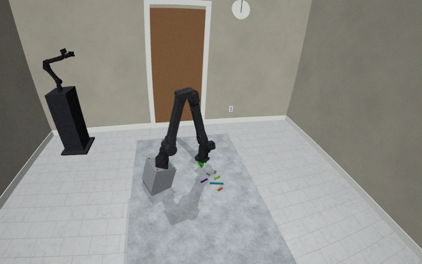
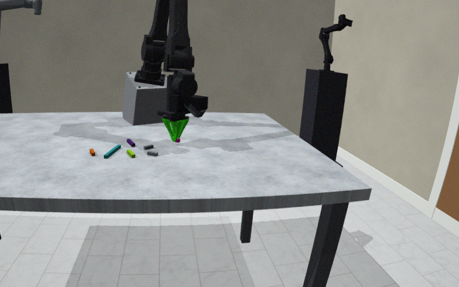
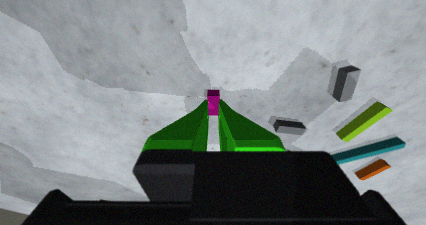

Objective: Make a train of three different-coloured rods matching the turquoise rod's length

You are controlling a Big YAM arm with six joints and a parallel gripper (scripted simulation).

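My hand is right at the magenta rod. Also, from my hand: purple rod 14 cm to the right, 2 cm below; turquoise rod 18 cm to the right, 8 cm ahead, 2 cm below; lime rod 13 cm to the right, 10 cm ahead, 2 cm below.
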